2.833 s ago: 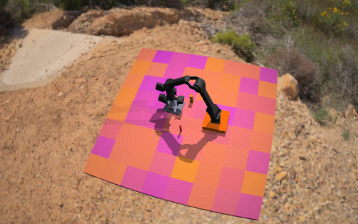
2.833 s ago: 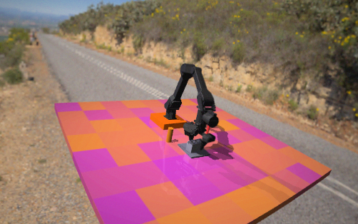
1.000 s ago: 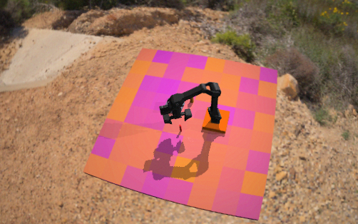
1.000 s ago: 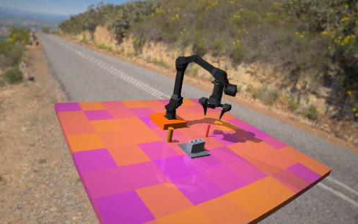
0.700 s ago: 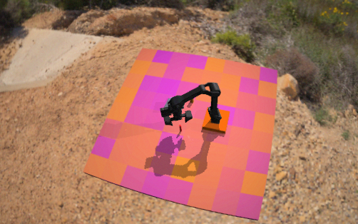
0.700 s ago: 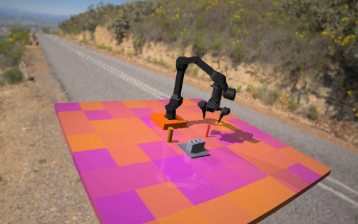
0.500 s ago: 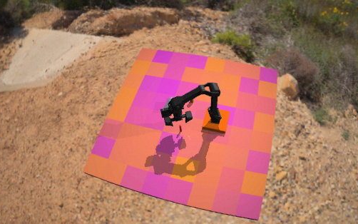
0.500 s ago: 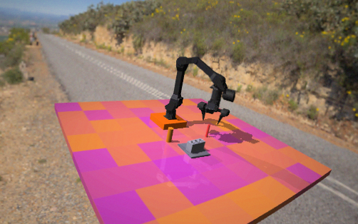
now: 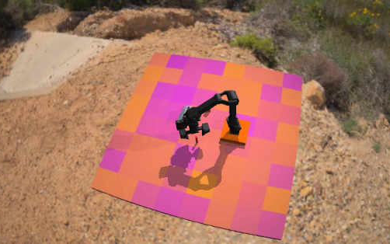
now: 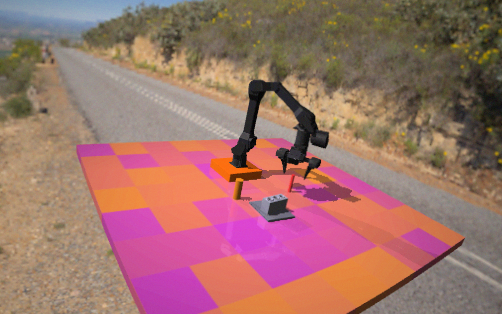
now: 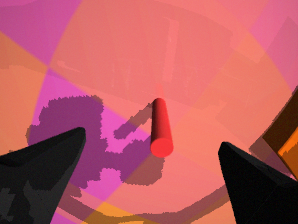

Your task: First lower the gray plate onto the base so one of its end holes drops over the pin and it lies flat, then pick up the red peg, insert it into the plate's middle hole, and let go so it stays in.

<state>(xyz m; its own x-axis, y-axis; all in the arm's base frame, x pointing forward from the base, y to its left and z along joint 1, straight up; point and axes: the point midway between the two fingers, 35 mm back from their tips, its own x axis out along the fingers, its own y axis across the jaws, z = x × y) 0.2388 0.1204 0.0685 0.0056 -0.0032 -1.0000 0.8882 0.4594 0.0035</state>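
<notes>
My gripper tip is now 40 mm above the red peg. The rest, counted from my gripper tip: orange post 20 mm behind, 270 mm to the right, 40 mm below; then gray plate 110 mm ahead, 190 mm to the right, 30 mm below; then gray base 100 mm ahead, 180 mm to the right, 70 mm below.
</notes>
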